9 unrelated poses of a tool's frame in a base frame.
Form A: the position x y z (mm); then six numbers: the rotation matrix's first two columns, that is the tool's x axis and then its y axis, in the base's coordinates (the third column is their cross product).
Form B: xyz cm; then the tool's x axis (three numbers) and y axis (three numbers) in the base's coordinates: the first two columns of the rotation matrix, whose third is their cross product. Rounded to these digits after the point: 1 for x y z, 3 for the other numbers.
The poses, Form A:
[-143 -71 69 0.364 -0.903 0.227 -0.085 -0.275 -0.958]
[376 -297 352 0.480 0.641 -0.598 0.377 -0.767 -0.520]
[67 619 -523 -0.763 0.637 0.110 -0.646 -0.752 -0.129]
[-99 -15 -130 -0.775 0.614 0.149 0.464 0.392 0.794]
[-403 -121 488 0.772 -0.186 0.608 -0.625 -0.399 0.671]
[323 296 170 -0.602 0.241 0.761 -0.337 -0.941 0.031]
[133 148 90 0.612 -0.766 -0.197 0.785 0.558 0.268]
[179 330 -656 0.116 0.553 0.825 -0.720 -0.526 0.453]
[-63 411 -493 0.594 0.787 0.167 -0.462 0.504 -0.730]
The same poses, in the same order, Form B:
[-14.3 -7.1 6.9 0.364 -0.903 0.227 -0.085 -0.275 -0.958]
[37.6 -29.7 35.2 0.480 0.641 -0.598 0.377 -0.767 -0.520]
[6.7 61.9 -52.3 -0.763 0.637 0.110 -0.646 -0.752 -0.129]
[-9.9 -1.5 -13.0 -0.775 0.614 0.149 0.464 0.392 0.794]
[-40.3 -12.1 48.8 0.772 -0.186 0.608 -0.625 -0.399 0.671]
[32.3 29.6 17.0 -0.602 0.241 0.761 -0.337 -0.941 0.031]
[13.3 14.8 9.0 0.612 -0.766 -0.197 0.785 0.558 0.268]
[17.9 33.0 -65.6 0.116 0.553 0.825 -0.720 -0.526 0.453]
[-6.3 41.1 -49.3 0.594 0.787 0.167 -0.462 0.504 -0.730]

